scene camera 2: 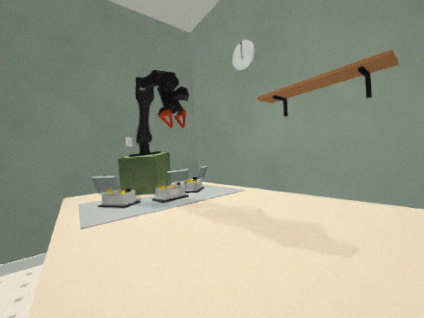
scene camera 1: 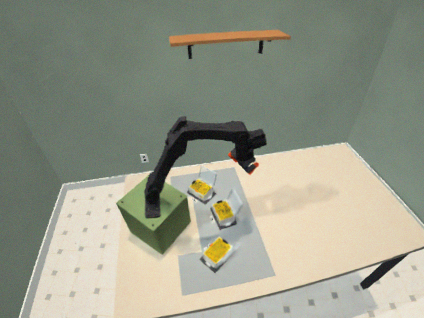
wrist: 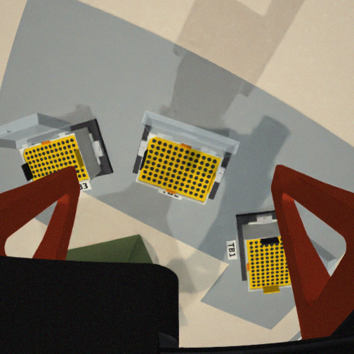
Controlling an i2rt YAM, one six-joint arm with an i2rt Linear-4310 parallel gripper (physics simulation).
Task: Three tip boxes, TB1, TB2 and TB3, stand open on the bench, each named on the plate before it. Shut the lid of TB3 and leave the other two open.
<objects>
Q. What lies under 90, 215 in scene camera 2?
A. A grey mat.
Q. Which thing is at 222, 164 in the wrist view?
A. A TB2 tip box.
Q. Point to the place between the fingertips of my gripper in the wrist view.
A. At 175, 176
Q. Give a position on a TB2 tip box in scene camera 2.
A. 162, 195
</objects>
